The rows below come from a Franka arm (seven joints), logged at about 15 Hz.
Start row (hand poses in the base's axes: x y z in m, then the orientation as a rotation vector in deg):
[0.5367 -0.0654 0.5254 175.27 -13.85 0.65]
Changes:
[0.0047 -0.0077 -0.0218 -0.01 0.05 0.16]
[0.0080 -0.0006 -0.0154 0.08 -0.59 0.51]
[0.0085 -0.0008 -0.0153 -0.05 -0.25 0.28]
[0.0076 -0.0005 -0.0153 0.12 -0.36 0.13]
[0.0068 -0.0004 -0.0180 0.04 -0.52 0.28]
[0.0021 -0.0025 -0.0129 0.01 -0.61 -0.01]
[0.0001 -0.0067 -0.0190 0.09 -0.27 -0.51]
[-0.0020 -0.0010 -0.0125 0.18 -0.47 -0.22]
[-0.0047 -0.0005 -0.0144 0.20 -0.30 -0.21]
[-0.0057 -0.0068 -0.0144 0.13 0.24 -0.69]
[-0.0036 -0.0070 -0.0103 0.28 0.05 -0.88]
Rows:
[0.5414 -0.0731 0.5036 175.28 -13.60 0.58]
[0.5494 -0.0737 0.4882 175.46 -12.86 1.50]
[0.5579 -0.0745 0.4729 175.46 -12.44 1.90]
[0.5655 -0.0750 0.4576 175.61 -12.27 2.45]
[0.5723 -0.0754 0.4396 175.70 -11.87 3.26]
[0.5744 -0.0779 0.4267 175.73 -11.92 4.19]
[0.5745 -0.0846 0.4077 175.76 -12.73 4.57]
[0.5725 -0.0856 0.3952 175.92 -13.11 5.27]
[0.5678 -0.0861 0.3808 176.10 -13.47 5.70]
[0.5621 -0.0929 0.3664 176.12 -14.53 5.29]
[0.5585 -0.0999 0.3561 176.25 -15.91 5.15]

